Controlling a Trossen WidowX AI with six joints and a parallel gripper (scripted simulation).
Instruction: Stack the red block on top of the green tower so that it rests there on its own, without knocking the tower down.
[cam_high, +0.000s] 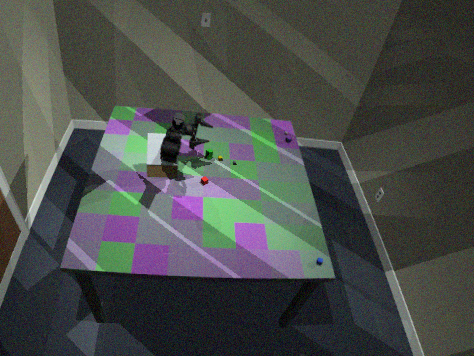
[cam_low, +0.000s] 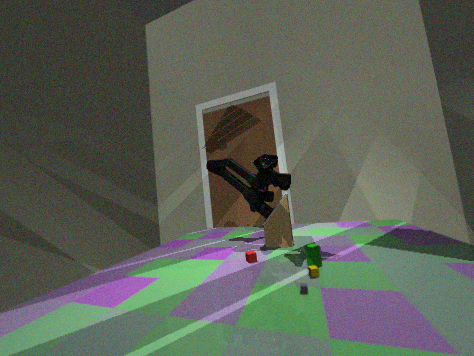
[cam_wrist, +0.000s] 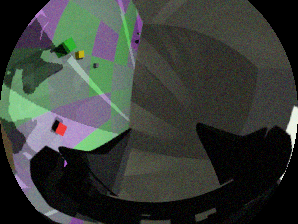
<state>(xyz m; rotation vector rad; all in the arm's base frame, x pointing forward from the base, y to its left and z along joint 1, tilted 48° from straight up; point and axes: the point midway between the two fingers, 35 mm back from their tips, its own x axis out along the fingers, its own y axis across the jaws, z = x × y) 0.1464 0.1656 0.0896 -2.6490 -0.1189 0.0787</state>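
My gripper tip is now 270 mm above the red block and 80 mm to the left of it. The rest, counted from my gripper tip: yellow block 270 mm below, 130 mm to the left, 70 mm ahead; dark block 280 mm below, 160 mm ahead, 120 mm to the left; blue block 630 mm ahead, 520 mm to the right, 270 mm below.
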